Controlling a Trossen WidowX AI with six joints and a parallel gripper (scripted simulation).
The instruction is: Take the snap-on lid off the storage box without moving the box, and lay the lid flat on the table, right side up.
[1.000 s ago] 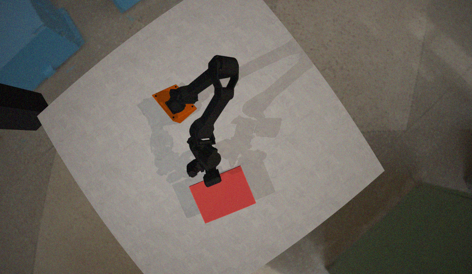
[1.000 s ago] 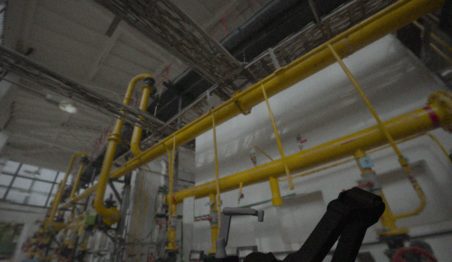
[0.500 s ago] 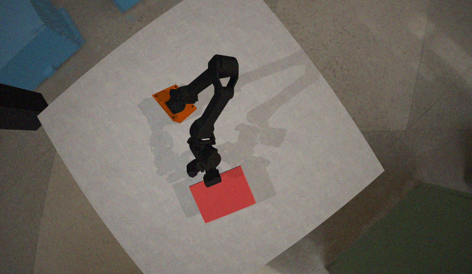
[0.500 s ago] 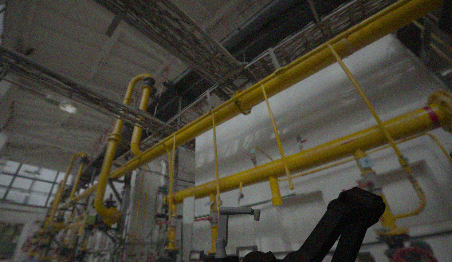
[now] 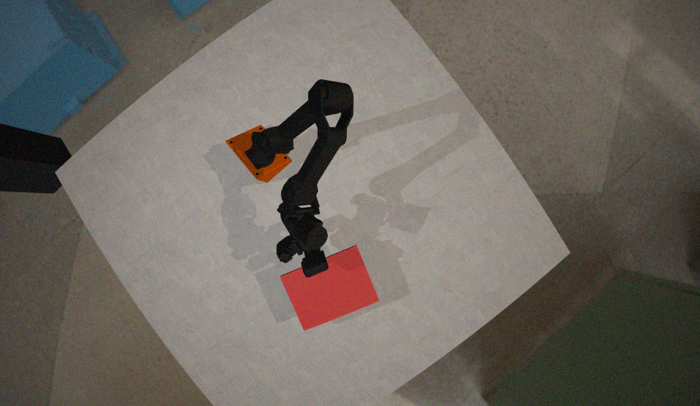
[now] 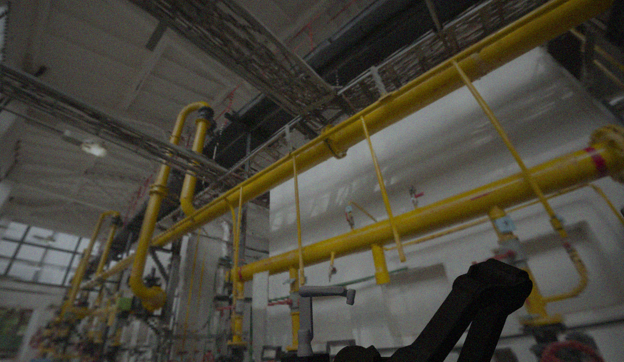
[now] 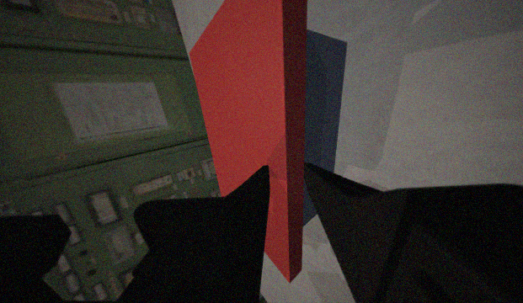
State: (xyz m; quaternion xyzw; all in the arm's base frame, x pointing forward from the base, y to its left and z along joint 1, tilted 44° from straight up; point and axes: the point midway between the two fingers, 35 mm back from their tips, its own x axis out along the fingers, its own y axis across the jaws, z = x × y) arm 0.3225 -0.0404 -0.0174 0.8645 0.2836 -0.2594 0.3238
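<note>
Right now the red lid is 70 mm ahead of my gripper tip and 20 mm to the right of it. From my gripper tip the other things lie so: storage box: 70 mm ahead, 50 mm below, 20 mm to the right.
</note>
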